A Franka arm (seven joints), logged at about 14 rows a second.
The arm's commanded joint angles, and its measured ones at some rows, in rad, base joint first. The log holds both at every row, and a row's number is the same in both.
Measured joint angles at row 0:
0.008 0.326 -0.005 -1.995 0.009 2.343 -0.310
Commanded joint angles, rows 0 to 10:
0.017 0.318 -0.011 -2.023 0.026 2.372 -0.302
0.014 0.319 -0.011 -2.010 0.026 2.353 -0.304
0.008 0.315 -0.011 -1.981 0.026 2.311 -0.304
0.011 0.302 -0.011 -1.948 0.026 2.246 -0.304
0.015 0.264 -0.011 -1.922 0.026 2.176 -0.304
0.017 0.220 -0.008 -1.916 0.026 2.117 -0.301
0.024 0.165 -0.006 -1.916 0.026 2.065 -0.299
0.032 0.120 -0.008 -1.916 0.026 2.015 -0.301
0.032 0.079 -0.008 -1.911 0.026 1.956 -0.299
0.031 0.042 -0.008 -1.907 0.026 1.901 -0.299
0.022 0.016 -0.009 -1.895 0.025 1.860 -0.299
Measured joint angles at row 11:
0.021 0.088 -0.002 -1.883 0.010 1.936 -0.308
